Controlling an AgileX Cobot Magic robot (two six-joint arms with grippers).
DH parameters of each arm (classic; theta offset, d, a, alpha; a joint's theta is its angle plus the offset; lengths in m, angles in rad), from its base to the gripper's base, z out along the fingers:
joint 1: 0 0.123 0 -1.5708
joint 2: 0.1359 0 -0.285 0
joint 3: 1.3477 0 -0.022 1.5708
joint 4: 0 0.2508 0 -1.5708
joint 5: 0 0 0.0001 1.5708
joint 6: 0 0.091 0 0
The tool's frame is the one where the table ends.
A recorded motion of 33 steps. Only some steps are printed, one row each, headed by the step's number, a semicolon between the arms.
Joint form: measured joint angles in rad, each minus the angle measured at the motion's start. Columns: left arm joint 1, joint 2, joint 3, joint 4, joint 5, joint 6; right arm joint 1, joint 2, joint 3, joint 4, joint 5, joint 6.
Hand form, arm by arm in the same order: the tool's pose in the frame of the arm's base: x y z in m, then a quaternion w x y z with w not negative. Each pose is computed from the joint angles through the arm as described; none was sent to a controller.
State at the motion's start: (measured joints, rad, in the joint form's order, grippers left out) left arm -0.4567 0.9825 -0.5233 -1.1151 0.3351 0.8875; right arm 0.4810 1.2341 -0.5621 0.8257 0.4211 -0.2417
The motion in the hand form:
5: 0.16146 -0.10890 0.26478 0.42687 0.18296 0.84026 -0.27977; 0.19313 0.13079 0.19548 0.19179 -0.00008 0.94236 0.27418
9: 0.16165 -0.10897 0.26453 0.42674 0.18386 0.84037 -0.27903; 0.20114 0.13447 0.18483 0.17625 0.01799 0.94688 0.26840
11: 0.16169 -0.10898 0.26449 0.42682 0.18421 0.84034 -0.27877; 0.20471 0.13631 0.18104 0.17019 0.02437 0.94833 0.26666
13: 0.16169 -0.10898 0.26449 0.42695 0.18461 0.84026 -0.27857; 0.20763 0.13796 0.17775 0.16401 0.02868 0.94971 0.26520
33: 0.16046 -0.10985 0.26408 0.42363 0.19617 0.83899 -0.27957; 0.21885 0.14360 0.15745 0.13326 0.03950 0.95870 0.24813
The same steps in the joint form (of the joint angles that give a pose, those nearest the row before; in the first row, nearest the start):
5: 0.0002 0.0029 -0.0003 0.0004 -0.0049 0.0060; 0.0003 0.1023 -0.0076 0.0309 -0.0261 0.0019
9: 0.0002 0.0042 -0.0003 0.0005 -0.0052 0.0083; 0.0002 0.1661 -0.0215 0.0591 -0.0426 0.0017
11: 0.0002 0.0045 -0.0003 0.0005 -0.0053 0.0092; 0.0003 0.1921 -0.0305 0.0697 -0.0466 0.0018
13: 0.0002 0.0045 -0.0003 0.0005 -0.0053 0.0101; 0.0002 0.2145 -0.0390 0.0771 -0.0469 0.0018
33: 0.0002 0.0045 -0.0003 0.0005 0.0118 0.0273; 0.0001 0.3230 -0.0690 0.0862 -0.0522 0.0015

